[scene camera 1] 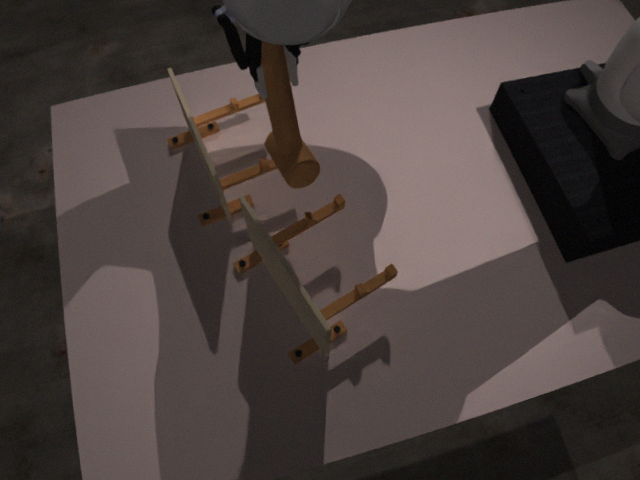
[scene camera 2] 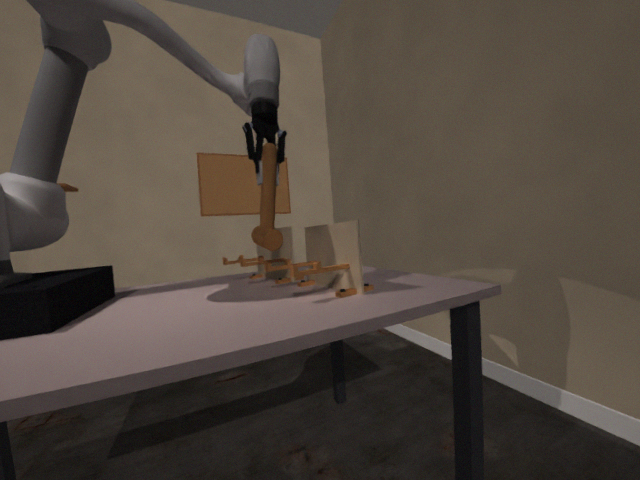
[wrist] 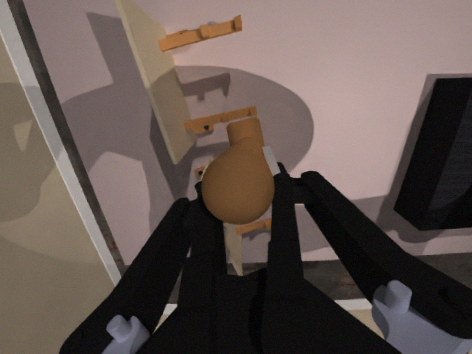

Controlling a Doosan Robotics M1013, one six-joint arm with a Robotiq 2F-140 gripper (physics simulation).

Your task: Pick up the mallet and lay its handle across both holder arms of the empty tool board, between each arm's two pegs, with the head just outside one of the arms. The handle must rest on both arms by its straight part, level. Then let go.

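Seen in the pictures: gripper, fingertip midpoint: (scene camera 1: 276, 85) (scene camera 2: 268, 185); arm's base, link origin: (scene camera 1: 619, 114).
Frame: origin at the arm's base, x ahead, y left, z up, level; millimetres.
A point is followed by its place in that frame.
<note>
My gripper (scene camera 1: 277, 85) @[x 679, y -166, z 220 mm] (scene camera 2: 267, 178) @[x 679, y -166, z 220 mm] (wrist: 245, 163) @[x 679, y -166, z 220 mm] is shut on the upper part of the mallet's handle. The orange-brown mallet (scene camera 1: 284, 113) @[x 679, y -139, z 185 mm] (scene camera 2: 267, 206) @[x 668, y -174, z 156 mm] (wrist: 238, 185) @[x 679, y -199, z 335 mm] hangs steeply with its head down, clear of the table. Two cream tool boards stand upright: one board (scene camera 1: 205, 155) @[x 810, y -184, z 92 mm] (scene camera 2: 330, 248) @[x 805, y -280, z 22 mm] (wrist: 165, 95) @[x 805, y -258, z 38 mm] and a second board (scene camera 1: 283, 273) @[x 770, y 50, z 54 mm] (scene camera 2: 285, 245) @[x 775, y -49, z 35 mm]. No tool shows on either. The first board's arms (scene camera 1: 217, 112) @[x 750, y -349, z -18 mm] (wrist: 220, 118) @[x 722, y -190, z -18 mm] point towards the robot base; in scene camera 1 the mallet overlaps their tips. The second board is largely hidden in the wrist view.
The pale table (scene camera 1: 439, 155) @[x 356, y -110, z -93 mm] (scene camera 2: 180, 330) @[x 412, y -345, z -93 mm] (wrist: 350, 40) @[x 403, y -290, z -93 mm] carries the black robot base block (scene camera 1: 537, 155) @[x 218, y 8, z -13 mm] (scene camera 2: 56, 299) @[x 194, y -142, z -32 mm] (wrist: 445, 150) @[x 214, y -16, z -9 mm] on the side facing the boards' arms. Small orange feet (scene camera 1: 315, 348) @[x 762, y 152, z -81 mm] with dark bolts hold the boards. A wall (scene camera 2: 491, 155) stands behind the boards.
</note>
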